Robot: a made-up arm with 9 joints.
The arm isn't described. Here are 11 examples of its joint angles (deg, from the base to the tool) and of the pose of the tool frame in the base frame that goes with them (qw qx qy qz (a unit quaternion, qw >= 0); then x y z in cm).
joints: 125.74 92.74 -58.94 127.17 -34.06 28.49 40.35 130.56 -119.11
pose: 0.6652 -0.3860 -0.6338 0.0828 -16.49 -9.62 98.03
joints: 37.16 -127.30 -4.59 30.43 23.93 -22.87 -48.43 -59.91 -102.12
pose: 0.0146 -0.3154 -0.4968 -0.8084 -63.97 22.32 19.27
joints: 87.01 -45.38 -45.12 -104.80 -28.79 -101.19 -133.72 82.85 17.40
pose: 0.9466 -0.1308 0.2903 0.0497 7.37 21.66 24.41
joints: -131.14 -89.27 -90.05 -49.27 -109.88 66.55 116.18 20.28 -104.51
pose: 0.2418 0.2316 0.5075 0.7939 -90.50 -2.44 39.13
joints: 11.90 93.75 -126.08 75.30 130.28 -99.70 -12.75 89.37 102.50
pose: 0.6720 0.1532 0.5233 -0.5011 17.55 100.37 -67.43
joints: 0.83 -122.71 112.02 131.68 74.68 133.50 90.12 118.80 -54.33
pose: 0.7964 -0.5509 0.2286 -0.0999 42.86 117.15 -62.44
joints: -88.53 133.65 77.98 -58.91 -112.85 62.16 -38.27 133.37 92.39
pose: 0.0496 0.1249 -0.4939 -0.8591 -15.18 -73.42 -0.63
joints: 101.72 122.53 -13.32 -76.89 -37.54 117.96 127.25 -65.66 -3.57
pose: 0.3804 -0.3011 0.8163 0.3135 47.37 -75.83 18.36
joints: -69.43 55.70 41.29 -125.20 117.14 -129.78 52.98 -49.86 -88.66
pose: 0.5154 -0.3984 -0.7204 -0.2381 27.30 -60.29 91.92
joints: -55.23 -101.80 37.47 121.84 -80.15 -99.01 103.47 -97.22 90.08
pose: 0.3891 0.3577 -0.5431 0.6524 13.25 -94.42 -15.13
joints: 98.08 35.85 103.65 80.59 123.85 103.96 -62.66 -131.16 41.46
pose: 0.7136 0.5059 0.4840 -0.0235 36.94 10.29 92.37
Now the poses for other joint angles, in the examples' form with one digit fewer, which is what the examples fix.
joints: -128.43 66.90 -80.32 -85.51 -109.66 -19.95 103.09 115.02 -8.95
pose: 0.798 0.600 -0.061 0.003 19.1 -33.4 56.3
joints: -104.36 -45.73 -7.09 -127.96 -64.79 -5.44 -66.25 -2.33 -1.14
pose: 0.552 -0.103 0.751 0.348 19.0 -56.3 -70.2
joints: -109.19 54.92 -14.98 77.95 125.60 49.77 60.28 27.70 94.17
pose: 0.333 0.432 -0.808 -0.223 -42.2 -148.5 2.7
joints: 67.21 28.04 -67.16 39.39 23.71 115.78 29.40 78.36 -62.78
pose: 0.141 -0.459 -0.858 0.182 -81.0 104.1 1.6
